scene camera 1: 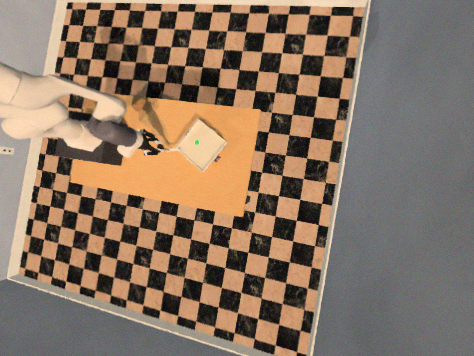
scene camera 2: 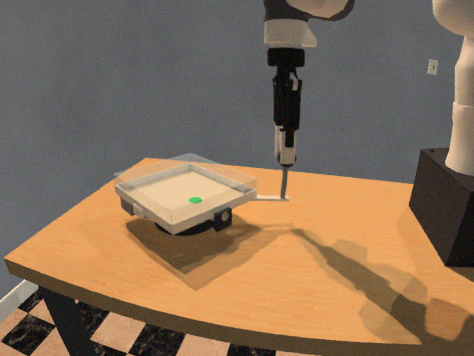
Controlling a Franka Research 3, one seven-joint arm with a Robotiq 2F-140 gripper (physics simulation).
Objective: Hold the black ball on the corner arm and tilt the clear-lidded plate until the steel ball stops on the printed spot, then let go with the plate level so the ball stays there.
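The square white plate (scene camera 1: pixel 210 150) (scene camera 2: pixel 200 218) with a clear lid sits on a black base on the table. A green printed spot (scene camera 1: pixel 197 142) (scene camera 2: pixel 195 200) shows on its floor, nearer the front corner in scene camera 2. I cannot make out the steel ball in either view. The plate looks close to level; a slight tilt is hard to judge. A thin corner arm (scene camera 1: pixel 172 149) (scene camera 2: pixel 270 198) runs to an upright grey post (scene camera 2: pixel 284 183). My gripper (scene camera 1: pixel 159 146) (scene camera 2: pixel 286 156) points down, shut on the black ball (scene camera 2: pixel 286 164) atop the post; the fingers hide most of it.
The wooden table (scene camera 1: pixel 165 185) (scene camera 2: pixel 240 290) carries the plate and the black robot pedestal (scene camera 1: pixel 112 152) (scene camera 2: pixel 440 215). Small dark blocks (scene camera 1: pixel 217 159) (scene camera 2: pixel 223 219) are mounted below the plate's sides. The arm's shadow crosses the table.
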